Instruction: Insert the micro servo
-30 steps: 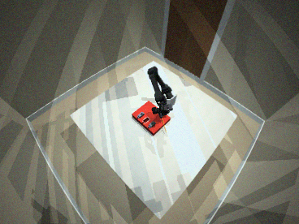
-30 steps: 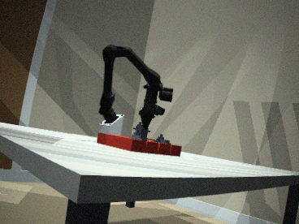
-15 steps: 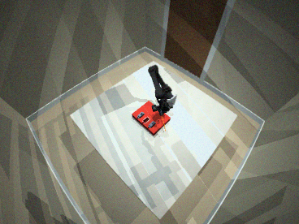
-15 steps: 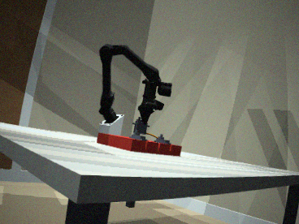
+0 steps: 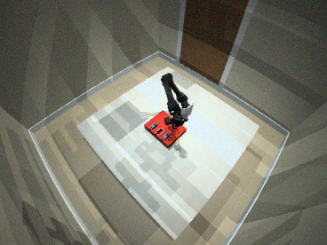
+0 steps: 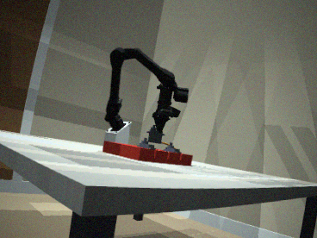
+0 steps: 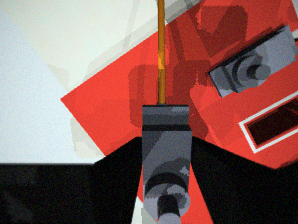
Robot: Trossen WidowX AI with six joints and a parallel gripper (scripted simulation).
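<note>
Now: the red deck 100 mm below my gripper tip, 80 mm to the right of it and 10 mm behind it.
</note>
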